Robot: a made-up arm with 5 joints. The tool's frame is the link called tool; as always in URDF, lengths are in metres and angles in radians. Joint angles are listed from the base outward.
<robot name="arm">
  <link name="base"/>
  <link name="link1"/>
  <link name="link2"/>
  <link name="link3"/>
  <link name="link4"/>
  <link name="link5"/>
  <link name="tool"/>
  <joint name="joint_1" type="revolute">
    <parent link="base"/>
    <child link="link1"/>
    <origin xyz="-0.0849 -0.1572 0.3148"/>
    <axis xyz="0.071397 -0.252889 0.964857"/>
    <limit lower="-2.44" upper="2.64"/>
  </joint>
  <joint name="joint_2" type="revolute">
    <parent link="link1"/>
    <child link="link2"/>
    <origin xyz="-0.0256 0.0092 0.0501"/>
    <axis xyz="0 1 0"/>
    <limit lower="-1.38" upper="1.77"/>
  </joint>
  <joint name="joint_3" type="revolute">
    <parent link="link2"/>
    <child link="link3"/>
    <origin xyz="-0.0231 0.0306 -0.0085"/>
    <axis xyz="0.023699 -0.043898 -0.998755"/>
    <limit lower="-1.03" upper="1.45"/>
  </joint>
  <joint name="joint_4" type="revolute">
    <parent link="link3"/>
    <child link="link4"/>
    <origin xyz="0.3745 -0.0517 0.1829"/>
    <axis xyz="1 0 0"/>
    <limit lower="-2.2" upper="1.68"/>
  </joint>
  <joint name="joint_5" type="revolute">
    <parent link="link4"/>
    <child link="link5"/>
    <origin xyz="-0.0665 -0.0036 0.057"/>
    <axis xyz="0 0 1"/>
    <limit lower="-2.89" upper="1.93"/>
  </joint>
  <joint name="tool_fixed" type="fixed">
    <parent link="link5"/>
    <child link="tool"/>
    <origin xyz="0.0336 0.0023 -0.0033" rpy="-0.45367 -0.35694 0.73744"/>
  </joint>
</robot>
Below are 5 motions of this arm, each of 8 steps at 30 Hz.
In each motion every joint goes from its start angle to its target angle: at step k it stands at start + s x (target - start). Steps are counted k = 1, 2, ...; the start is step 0. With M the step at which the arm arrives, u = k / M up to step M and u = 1 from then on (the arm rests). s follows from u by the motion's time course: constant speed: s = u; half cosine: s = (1 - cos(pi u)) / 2; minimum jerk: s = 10 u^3 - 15 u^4 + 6 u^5.
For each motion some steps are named. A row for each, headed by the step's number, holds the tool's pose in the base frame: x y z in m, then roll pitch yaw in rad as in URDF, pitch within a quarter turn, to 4 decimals.
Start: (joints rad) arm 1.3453 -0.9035 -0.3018 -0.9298 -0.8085
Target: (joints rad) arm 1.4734 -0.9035 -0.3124 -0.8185 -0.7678
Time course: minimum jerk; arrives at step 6
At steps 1, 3, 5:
1: -0.2823 -0.2481 0.7015 -2.7361 -0.9120 2.7717
3: -0.2822 -0.2618 0.6993 -2.6929 -0.8968 2.8386
5: -0.2812 -0.2752 0.6970 -2.6488 -0.8803 2.9050

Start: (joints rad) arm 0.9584 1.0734 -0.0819 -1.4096 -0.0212
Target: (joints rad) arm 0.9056 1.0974 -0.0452 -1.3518 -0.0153
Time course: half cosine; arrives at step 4
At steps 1, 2, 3, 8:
1: 0.0548 0.1300 0.2408 -0.4558 1.0898 2.4101
2: 0.0633 0.1244 0.2376 -0.4240 1.0839 2.3961
3: 0.0717 0.1185 0.2344 -0.3929 1.0781 2.3812
8: 0.0752 0.1160 0.2330 -0.3802 1.0759 2.3749

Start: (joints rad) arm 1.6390 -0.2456 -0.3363 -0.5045 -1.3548
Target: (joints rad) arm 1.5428 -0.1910 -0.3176 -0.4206 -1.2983
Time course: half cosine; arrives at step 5
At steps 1, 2, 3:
1: -0.2490 -0.0738 0.6887 -1.3654 -1.1385 1.9018
2: -0.2418 -0.0637 0.6888 -1.3050 -1.1144 1.8349
3: -0.2324 -0.0515 0.6885 -1.2369 -1.0836 1.7593

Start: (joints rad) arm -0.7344 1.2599 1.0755 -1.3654 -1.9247
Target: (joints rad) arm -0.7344 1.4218 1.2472 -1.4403 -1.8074
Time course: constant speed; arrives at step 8
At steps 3, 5, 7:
3: -0.0705 -0.4752 0.3312 3.1189 0.1692 -0.9993
5: -0.0768 -0.4764 0.3335 3.0641 0.2193 -1.0397
7: -0.0825 -0.4775 0.3361 3.0057 0.2659 -1.0835

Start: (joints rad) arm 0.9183 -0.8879 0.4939 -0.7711 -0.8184
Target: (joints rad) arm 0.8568 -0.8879 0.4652 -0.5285 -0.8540
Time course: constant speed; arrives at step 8
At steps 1, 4, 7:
1: -0.0708 -0.3516 0.6903 -0.1492 -1.3006 -0.3202
4: -0.0726 -0.3536 0.6905 0.0346 -1.2801 -0.4478
7: -0.0740 -0.3553 0.6905 0.1934 -1.2533 -0.5501

